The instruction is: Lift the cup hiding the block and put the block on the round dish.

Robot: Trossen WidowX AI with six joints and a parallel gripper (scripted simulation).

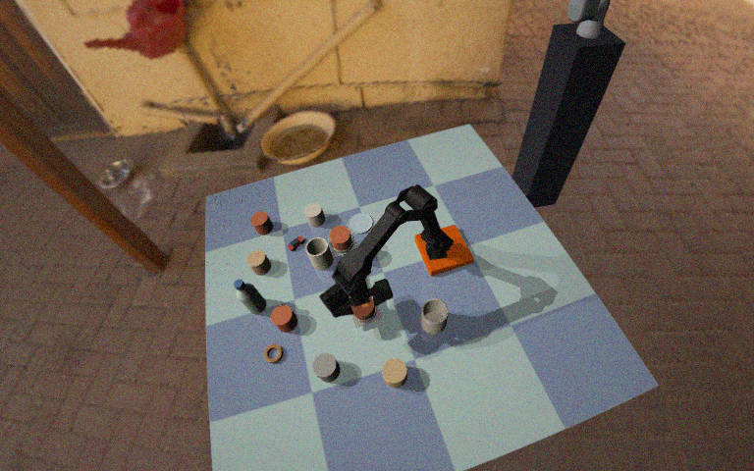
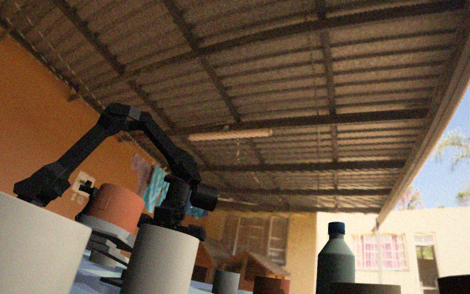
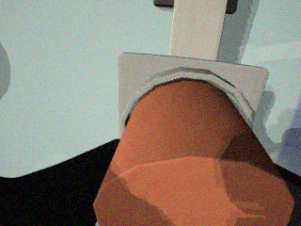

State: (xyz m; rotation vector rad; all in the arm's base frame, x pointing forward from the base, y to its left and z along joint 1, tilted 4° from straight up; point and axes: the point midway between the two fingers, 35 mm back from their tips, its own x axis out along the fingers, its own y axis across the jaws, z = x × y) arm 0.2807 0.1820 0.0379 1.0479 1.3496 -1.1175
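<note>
My gripper tip is 10 mm above the pale grey block. Also, from my gripper tip: grey balance: 130 mm to the right, 30 mm ahead, 20 mm below; then pale round dish: 390 mm to the right, 50 mm below, 20 mm behind; then bottle: 370 mm ahead, 100 mm to the right, 60 mm above.
</note>
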